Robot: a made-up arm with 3 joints. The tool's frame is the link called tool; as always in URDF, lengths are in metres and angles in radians. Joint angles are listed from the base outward. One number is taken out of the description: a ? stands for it. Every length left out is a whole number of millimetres.
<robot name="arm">
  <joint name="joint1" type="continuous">
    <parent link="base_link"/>
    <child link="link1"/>
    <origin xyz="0.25 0 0.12"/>
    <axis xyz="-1 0 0"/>
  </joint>
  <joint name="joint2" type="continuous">
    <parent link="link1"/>
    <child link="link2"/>
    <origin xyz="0 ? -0.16"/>
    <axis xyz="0 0 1"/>
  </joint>
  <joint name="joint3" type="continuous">
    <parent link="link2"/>
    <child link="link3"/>
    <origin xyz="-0.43 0.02 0"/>
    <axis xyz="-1 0 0"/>
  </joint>
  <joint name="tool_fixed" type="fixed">
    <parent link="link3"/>
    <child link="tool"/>
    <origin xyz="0 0.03 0"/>
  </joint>
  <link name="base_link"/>
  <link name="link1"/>
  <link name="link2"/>
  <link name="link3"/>
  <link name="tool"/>
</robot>
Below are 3 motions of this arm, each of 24 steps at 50 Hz.
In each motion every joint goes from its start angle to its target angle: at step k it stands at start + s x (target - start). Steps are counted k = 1, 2, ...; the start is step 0. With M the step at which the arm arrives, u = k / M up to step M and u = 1 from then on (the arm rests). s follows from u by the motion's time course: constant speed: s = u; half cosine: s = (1 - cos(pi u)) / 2; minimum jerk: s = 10 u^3 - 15 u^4 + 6 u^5.
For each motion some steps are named. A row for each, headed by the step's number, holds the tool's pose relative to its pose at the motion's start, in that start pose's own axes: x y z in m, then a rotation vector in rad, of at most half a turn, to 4 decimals.
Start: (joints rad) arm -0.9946 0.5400 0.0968
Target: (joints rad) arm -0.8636 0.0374 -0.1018
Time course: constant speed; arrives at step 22
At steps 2, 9, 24:
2: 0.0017 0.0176 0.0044 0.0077 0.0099 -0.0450
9: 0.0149 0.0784 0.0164 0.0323 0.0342 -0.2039
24: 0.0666 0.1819 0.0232 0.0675 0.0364 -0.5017

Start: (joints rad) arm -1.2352 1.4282 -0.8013
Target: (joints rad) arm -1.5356 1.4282 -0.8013
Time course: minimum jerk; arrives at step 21
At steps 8, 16, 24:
8: 0.0133 -0.0253 -0.0272 0.0122 -0.0590 0.0609
16: 0.0531 -0.0762 -0.0844 0.0388 -0.1880 0.1941
24: 0.0600 -0.0830 -0.0924 0.0427 -0.2069 0.2136

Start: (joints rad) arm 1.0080 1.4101 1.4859
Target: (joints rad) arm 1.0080 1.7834 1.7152
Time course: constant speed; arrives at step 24
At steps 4, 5, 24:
4: -0.0005 -0.0023 -0.0278 -0.0382 -0.0621 0.0041
5: -0.0003 -0.0029 -0.0348 -0.0477 -0.0776 0.0047
24: 0.0239 -0.0142 -0.1641 -0.2266 -0.3739 -0.0111

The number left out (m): -0.02
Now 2 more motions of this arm.
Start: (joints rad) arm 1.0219 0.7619 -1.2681
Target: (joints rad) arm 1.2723 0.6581 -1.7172
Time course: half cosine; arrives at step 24
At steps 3, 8, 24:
3: -0.0007 0.0029 0.0006 0.0102 -0.0019 -0.0074
8: -0.0044 0.0190 0.0034 0.0664 -0.0148 -0.0477
24: -0.0125 0.0730 0.0083 0.2577 -0.0903 -0.1711

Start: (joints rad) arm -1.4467 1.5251 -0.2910
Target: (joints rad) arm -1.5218 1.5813 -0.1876
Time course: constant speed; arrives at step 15
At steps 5, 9, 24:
5: 0.0031 -0.0108 -0.0095 -0.0336 -0.0190 0.0248
9: 0.0059 -0.0194 -0.0170 -0.0607 -0.0349 0.0442
24: 0.0107 -0.0324 -0.0283 -0.1020 -0.0597 0.0724

